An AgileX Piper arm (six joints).
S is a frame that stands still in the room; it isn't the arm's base.
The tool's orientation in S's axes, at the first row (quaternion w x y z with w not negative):
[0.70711 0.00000 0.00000 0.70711]
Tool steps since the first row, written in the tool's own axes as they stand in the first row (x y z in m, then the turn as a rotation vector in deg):
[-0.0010 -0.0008 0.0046 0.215 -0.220 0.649]
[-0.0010 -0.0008 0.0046 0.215 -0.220 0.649]
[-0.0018 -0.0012 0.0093 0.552 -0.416 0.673]
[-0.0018 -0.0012 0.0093 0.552 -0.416 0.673]
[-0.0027 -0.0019 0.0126 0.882 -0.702 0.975]
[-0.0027 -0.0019 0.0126 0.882 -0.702 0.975]
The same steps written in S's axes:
[0.0008 -0.0010 0.0046 0.220 0.215 0.649]
[0.0008 -0.0010 0.0046 0.220 0.215 0.649]
[0.0012 -0.0018 0.0093 0.416 0.552 0.673]
[0.0012 -0.0018 0.0093 0.416 0.552 0.673]
[0.0019 -0.0027 0.0126 0.702 0.882 0.975]
[0.0019 -0.0027 0.0126 0.702 0.882 0.975]

